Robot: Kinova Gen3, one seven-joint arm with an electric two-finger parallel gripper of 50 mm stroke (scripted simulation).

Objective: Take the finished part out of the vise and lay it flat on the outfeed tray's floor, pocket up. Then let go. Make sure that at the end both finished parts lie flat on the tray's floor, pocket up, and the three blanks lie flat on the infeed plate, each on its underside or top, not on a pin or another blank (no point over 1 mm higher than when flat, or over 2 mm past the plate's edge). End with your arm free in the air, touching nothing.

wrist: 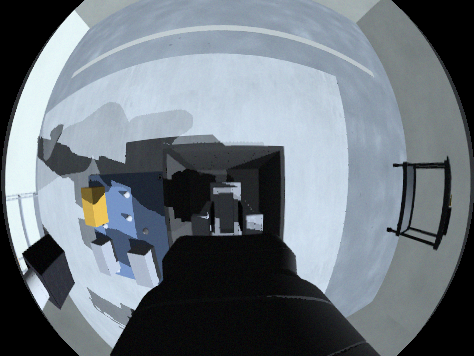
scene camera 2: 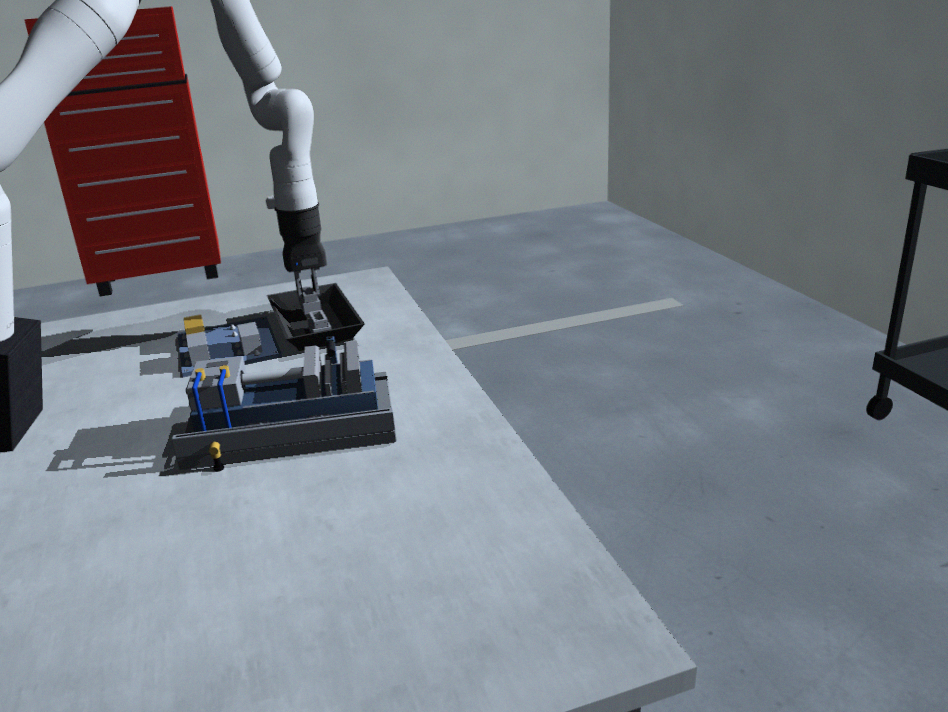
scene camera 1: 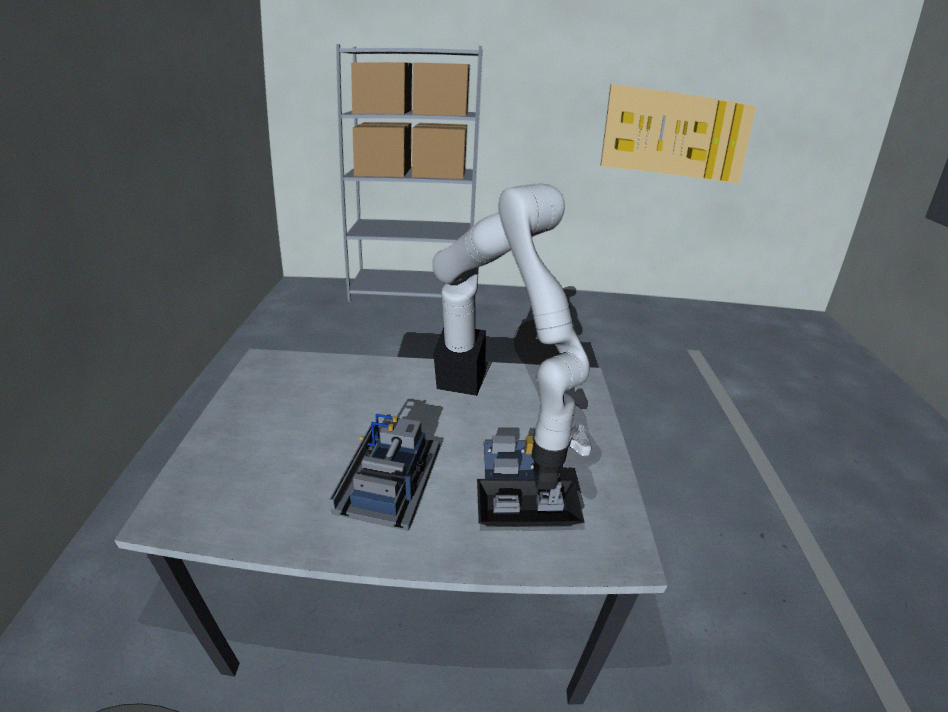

Labels:
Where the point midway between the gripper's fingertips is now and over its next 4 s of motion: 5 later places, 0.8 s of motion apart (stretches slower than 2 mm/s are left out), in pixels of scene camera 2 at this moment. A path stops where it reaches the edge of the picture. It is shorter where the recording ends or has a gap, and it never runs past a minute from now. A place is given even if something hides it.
My gripper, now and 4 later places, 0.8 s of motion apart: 308, 294; 307, 294; 306, 298; 306, 297; 297, 246

